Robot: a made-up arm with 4 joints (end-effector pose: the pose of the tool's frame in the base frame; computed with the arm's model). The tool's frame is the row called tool.
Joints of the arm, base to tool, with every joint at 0 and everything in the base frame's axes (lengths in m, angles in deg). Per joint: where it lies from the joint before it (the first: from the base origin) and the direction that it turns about. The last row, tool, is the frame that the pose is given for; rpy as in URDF.
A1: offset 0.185 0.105 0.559 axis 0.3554 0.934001 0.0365
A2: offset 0.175 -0.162 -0.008 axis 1 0 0
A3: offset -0.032 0.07 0.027 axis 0 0 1
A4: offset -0.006 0.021 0.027 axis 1 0 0
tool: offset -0.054 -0.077 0.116 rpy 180 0 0
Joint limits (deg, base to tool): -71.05..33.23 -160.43..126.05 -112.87..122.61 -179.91..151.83
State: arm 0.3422 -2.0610 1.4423 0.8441
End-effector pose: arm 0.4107 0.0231 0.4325 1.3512 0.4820 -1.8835
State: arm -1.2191 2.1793 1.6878 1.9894
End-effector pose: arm 0.2053 0.0478 0.7907 0.4971 -2.7150 0.7381
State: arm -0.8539 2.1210 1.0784 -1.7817
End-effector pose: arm 0.1216 -0.1777 0.6306 -1.8129 0.1807 -2.3753
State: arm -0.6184 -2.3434 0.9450 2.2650
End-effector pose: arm 0.2480 -0.1022 0.7038 2.8710 -1.0625 -0.1123
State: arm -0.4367 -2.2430 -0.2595 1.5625
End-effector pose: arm 0.2279 -0.0651 0.6189 2.1777 -0.0600 0.7641
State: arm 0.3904 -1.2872 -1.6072 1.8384
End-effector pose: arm 0.1996 -0.0444 0.3703 -2.1198 0.2325 -1.6006
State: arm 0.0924 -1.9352 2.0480 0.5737
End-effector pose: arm 0.4401 0.0269 0.4254 0.9865 0.7754 -2.1748
